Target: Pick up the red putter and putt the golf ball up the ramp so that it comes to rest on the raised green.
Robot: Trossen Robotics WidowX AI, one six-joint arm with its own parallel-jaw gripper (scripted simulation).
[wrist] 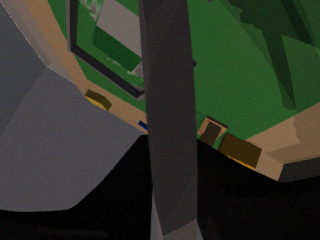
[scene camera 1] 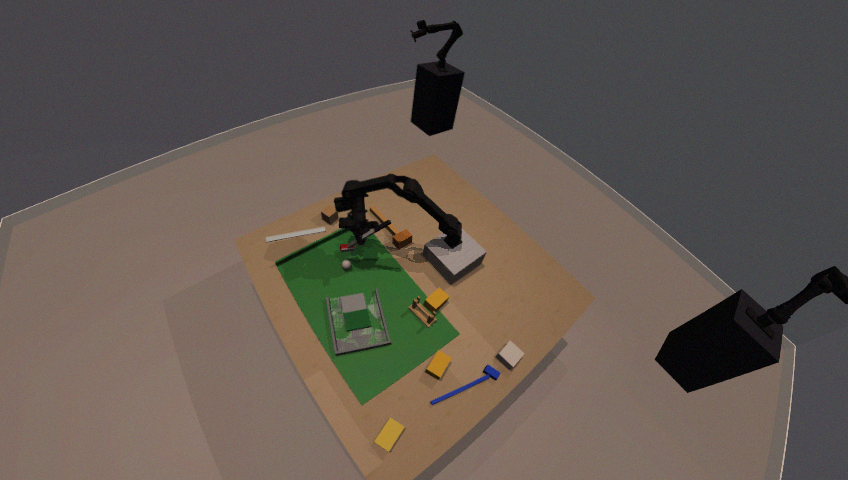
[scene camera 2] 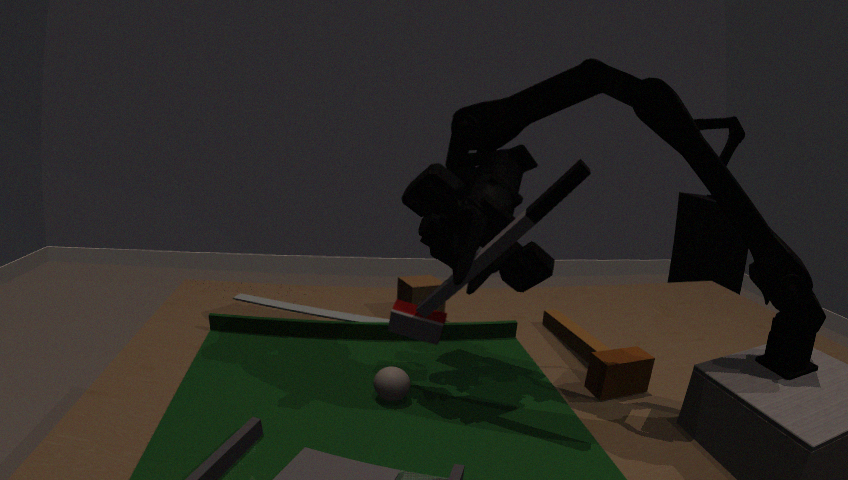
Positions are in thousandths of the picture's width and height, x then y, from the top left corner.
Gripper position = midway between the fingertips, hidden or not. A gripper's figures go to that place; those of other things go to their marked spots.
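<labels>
The gripper (scene camera 2: 548, 601) is 54 cm from the lens, and of the things named here it is the nearest to the lens. A wooden mallet (scene camera 2: 722, 778) lies 64 cm from the lens, while a white bar (scene camera 2: 370, 649) is 88 cm from the lens; the marked spots on the mallet and the bar are 51 cm apart. A brown block (scene camera 2: 488, 603) is 85 cm from the lens.
</labels>
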